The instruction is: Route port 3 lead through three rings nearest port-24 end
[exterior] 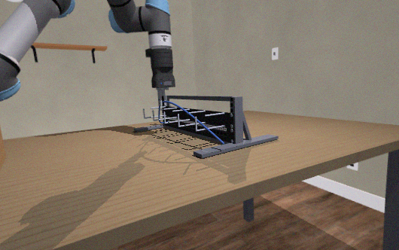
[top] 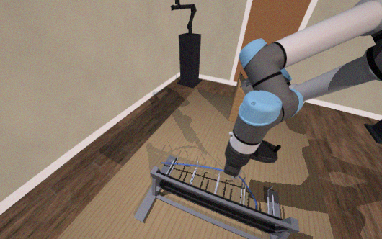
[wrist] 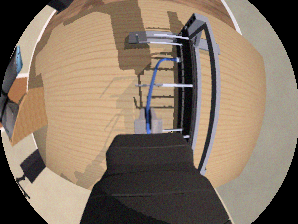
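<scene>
Right now my hand is 11 cm short of the grey rack, 6 cm above it and 4 cm to the left of it.
</scene>
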